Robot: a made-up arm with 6 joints.
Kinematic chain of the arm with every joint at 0, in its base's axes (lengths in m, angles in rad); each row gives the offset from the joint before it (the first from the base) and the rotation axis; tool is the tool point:
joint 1: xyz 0 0 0.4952 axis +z
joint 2: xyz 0.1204 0 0 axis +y
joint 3: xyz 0 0 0.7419 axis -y
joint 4: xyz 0 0 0.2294 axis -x
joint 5: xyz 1.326 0 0 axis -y
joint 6: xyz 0.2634 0 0 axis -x
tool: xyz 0 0 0
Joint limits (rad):
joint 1: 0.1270..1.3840
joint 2: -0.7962..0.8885
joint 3: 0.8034..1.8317
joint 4: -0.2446..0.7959
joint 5: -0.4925..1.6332
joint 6: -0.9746..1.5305
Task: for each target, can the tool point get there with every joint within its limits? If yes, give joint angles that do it. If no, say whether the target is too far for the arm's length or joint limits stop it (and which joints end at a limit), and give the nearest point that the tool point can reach.
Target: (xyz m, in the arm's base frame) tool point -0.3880 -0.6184 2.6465
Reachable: yes | joints 1.0314 -0.6150 1.0110 0.1418 0.4225 1.0962
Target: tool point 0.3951 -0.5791 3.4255
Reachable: no: too far | nearest point 0.0001 -0.3637 2.7677 | short by 0.797 m
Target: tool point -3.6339 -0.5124 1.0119
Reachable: no: too far | nearest point -1.9153 -0.2701 1.4074 | short by 1.780 m
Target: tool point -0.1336 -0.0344 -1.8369
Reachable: no: joint limits stop it (at a limit: joint 2, joint 3, joint 5) | nearest point -1.7357 -0.4469 1.2289 | short by 3.484 m
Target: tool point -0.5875 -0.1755 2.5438
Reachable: yes | joints 0.5588 -0.2805 1.3441 0.6728 1.4376 0.2412
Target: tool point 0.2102 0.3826 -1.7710
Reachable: no: joint limits stop it (at a limit: joint 2, joint 3, joint 5) | nearest point 1.0871 1.9786 0.9351 | short by 3.262 m
